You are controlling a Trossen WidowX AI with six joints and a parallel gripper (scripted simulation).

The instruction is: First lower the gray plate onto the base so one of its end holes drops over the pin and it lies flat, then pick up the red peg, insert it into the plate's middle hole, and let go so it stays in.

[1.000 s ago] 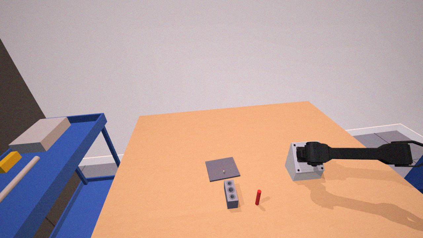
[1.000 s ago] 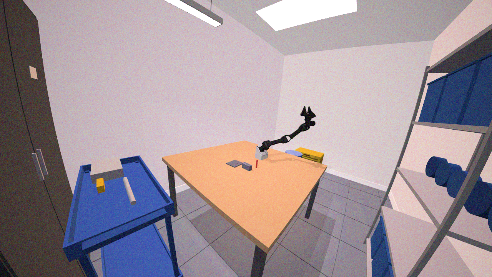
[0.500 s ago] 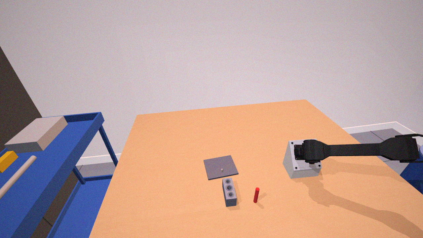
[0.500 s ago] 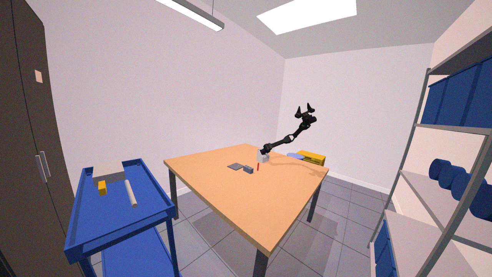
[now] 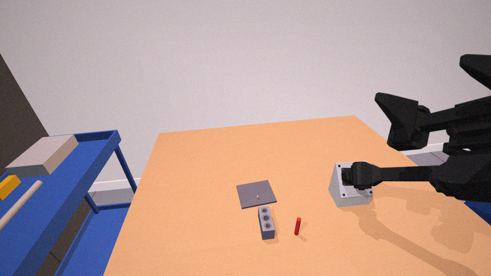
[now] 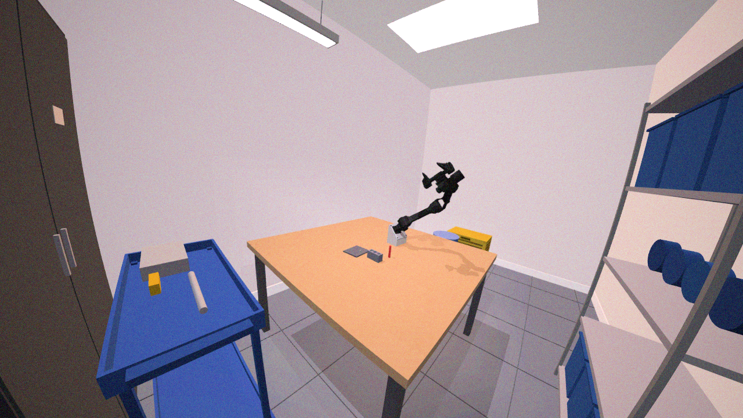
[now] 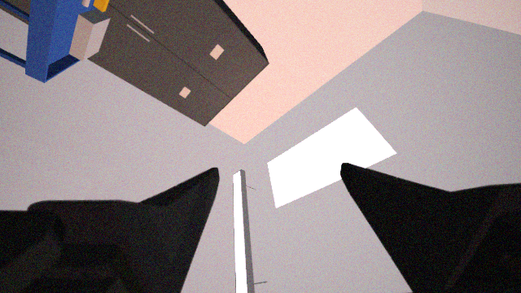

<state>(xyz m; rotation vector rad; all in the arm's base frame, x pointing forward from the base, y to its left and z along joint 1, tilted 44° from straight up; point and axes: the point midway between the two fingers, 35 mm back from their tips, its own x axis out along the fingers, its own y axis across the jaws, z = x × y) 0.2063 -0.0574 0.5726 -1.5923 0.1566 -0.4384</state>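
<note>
The gray plate lies 55 cm below my gripper tip, 23 cm to the right of it and 11 cm ahead of it. Also, from my gripper tip: dark flat base (58 cm below, 37 cm to the right, 14 cm ahead); then red peg (55 cm below, 20 cm to the right, 1 cm ahead).
</note>
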